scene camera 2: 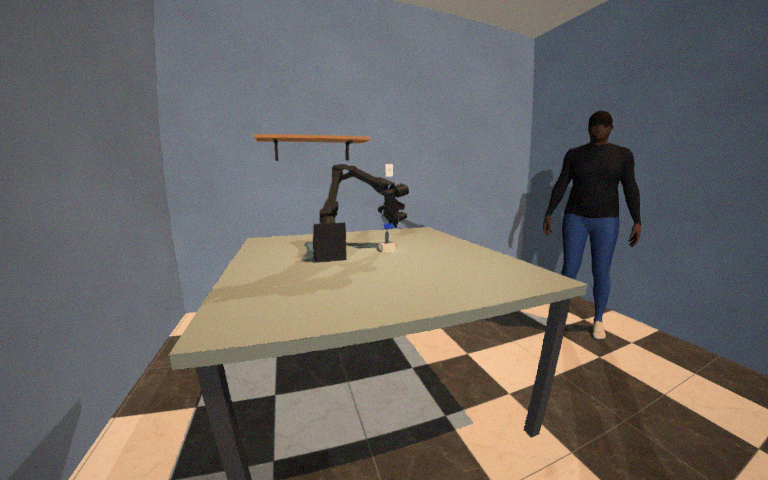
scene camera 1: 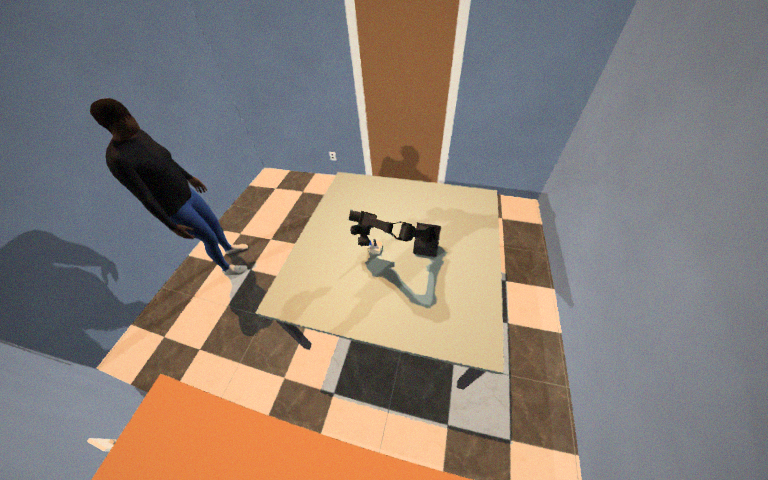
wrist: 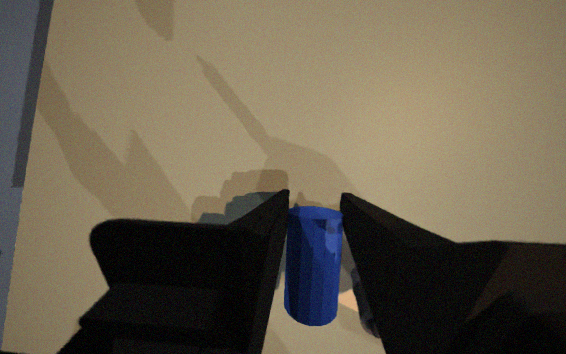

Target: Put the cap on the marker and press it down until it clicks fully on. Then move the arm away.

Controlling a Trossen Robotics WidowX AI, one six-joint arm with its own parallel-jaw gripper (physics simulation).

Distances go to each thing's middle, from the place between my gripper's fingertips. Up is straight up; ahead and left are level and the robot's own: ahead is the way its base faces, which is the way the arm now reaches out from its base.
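Counting from my hand, I find the pale block [wrist: 346, 297] 60 mm behind it, 70 mm to the right of it and 90 mm below it. The blue cap [wrist: 314, 235] is 30 mm behind my hand, 10 mm to the right of it and 10 mm above it. Going by their middles, of the things named here the blue cap is the nearest to my hand.
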